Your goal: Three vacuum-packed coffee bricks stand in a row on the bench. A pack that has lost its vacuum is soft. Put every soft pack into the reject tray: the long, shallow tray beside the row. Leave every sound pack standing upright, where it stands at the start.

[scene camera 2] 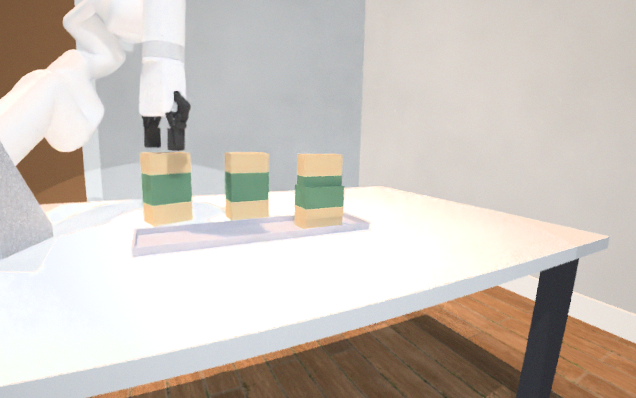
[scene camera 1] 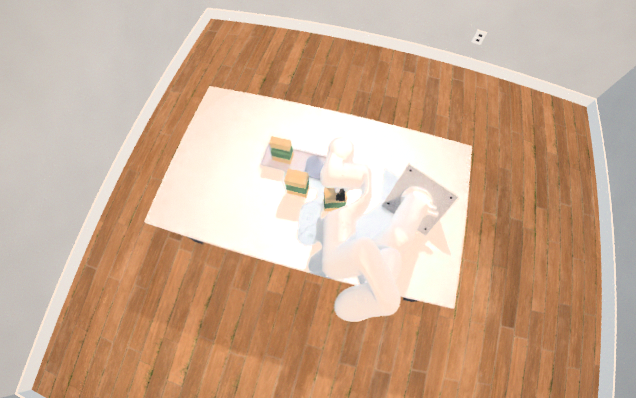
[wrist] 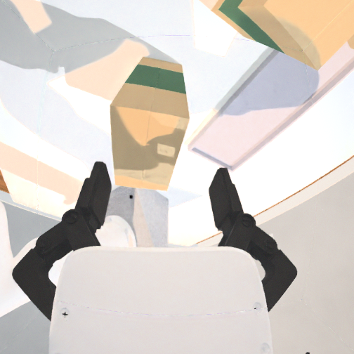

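Seen in the pictures: gripper, fingertip midpoint: (scene camera 2: pixel 163 148); arm's base, origin of the base link: (scene camera 1: pixel 417 201).
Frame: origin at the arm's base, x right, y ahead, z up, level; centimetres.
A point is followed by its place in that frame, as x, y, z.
Observation:
One coffee brick (scene camera 1: pixel 281 150) @(-3.4, 58.1, -1.9) (scene camera 2: pixel 319 195) @(0.6, 58.1, -4.3), tan with a green band that shows a step, stands upright in the far end of the long, shallow reject tray (scene camera 1: pixel 270 172) @(-9.1, 61.4, -10.3) (scene camera 2: pixel 165 245) @(8.5, 32.1, -9.9) (wrist: pixel 232 132). The middle brick (scene camera 1: pixel 297 183) @(-15.1, 44.1, 2.6) (scene camera 2: pixel 247 186) @(-10.2, 45.6, -4.0) (wrist: pixel 325 25) stands upright on the bench beside the tray. The third brick (scene camera 1: pixel 331 202) @(-15.2, 29.6, -0.2) (scene camera 2: pixel 167 187) @(-9.5, 30.0, -3.8) (wrist: pixel 145 145) stands upright on the bench, nearest the arm's base. My gripper (scene camera 1: pixel 340 194) @(-10.4, 29.6, 3.7) (scene camera 2: pixel 164 148) @(-10.4, 29.6, 3.7) (wrist: pixel 161 175) is open and empty, pointing down just above the third brick's top. Softness cannot be told from these views.
The arm's grey base plate (scene camera 1: pixel 440 200) @(1.9, -7.3, 5.2) (scene camera 2: pixel 20 220) @(3.5, 10.3, -6.5) (wrist: pixel 152 210) is on the bench (scene camera 1: pixel 210 150) @(-13.5, 91.3, -11.1) (scene camera 2: pixel 300 280) @(21.9, 49.6, -11.2), on the side of the third brick away from the middle brick. The arm reaches over the bench and partly hides the tray in scene camera 1.

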